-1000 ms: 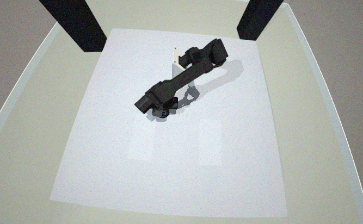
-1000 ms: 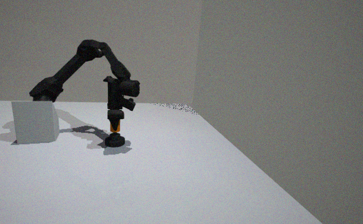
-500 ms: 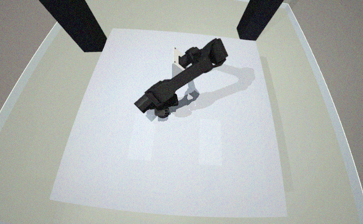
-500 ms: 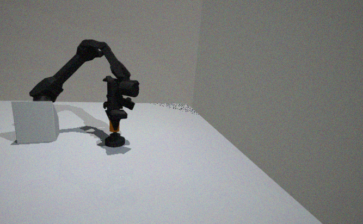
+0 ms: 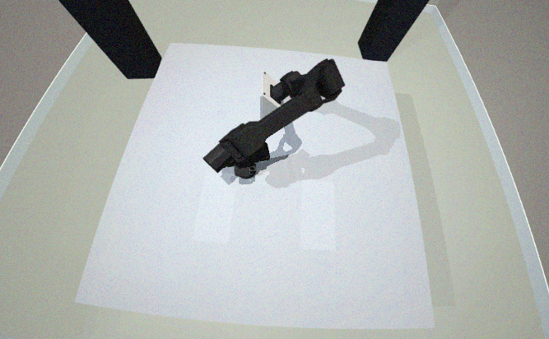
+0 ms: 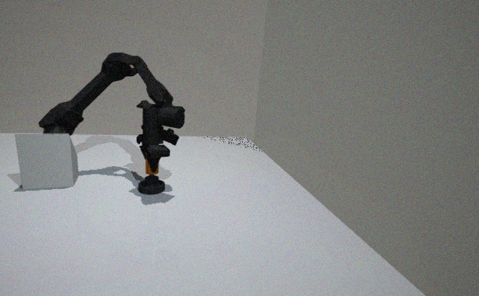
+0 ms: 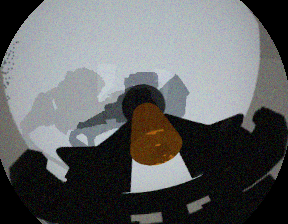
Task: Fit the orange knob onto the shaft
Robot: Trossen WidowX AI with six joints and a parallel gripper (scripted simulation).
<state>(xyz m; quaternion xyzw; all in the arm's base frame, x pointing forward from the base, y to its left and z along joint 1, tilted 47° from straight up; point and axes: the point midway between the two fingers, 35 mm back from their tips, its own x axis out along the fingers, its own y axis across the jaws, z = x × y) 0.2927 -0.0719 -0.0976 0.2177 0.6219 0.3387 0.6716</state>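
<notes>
Now: gripper tip 4 cm above the round black pedestal. Also, from my gripper tip: orange knob: 2 cm above.
</notes>
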